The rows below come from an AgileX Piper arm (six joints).
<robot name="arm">
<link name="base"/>
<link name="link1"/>
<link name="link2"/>
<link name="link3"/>
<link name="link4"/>
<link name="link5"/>
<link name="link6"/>
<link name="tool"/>
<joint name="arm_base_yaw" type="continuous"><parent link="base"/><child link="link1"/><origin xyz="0 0 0.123" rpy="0 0 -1.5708"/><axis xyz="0 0 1"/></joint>
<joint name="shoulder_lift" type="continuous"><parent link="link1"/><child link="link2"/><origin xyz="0 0 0" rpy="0 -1.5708 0"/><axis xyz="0 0 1"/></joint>
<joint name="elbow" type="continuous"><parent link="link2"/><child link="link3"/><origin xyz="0.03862 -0.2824 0" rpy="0 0 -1.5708"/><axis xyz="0 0 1"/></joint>
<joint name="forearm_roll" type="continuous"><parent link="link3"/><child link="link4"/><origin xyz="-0.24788 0.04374 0" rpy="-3.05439 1.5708 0"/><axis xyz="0 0 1"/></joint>
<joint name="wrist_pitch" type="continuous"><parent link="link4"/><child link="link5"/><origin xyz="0 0 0" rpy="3.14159 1.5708 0"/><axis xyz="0 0 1"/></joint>
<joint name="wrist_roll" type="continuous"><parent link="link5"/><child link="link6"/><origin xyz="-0.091 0 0" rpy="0 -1.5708 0"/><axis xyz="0 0 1"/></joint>
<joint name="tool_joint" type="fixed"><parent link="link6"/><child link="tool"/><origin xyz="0 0 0" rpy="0 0 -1.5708"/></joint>
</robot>
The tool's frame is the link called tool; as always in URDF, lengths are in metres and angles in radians. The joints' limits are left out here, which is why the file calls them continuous.
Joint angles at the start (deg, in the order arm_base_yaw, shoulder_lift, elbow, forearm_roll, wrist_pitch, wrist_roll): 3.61, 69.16, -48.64, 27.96, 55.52, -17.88
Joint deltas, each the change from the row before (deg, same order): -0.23, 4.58, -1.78, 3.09, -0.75, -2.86; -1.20, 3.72, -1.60, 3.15, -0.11, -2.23; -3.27, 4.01, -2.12, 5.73, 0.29, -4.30; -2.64, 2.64, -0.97, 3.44, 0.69, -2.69; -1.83, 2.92, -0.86, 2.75, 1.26, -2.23; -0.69, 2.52, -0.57, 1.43, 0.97, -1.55; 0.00, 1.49, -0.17, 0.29, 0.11, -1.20; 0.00, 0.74, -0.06, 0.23, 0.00, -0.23
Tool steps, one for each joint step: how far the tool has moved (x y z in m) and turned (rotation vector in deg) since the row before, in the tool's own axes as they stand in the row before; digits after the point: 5 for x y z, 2 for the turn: -0.01379, -0.00339, 0.01320, -2.12, 0.93, 0.23; -0.01165, -0.00653, 0.00909, -1.96, 0.36, 1.53; -0.01585, -0.01300, 0.00475, -3.24, -1.56, 2.61; -0.00821, -0.01228, 0.00273, -1.92, -0.68, 2.26; -0.00624, -0.01087, 0.00558, -2.06, 0.57, 1.91; -0.00360, -0.00758, 0.00723, -1.41, 1.30, 0.94; -0.00136, -0.00430, 0.00579, -0.34, 0.98, -0.22; -0.00069, -0.00216, 0.00293, -0.20, 0.41, 0.32
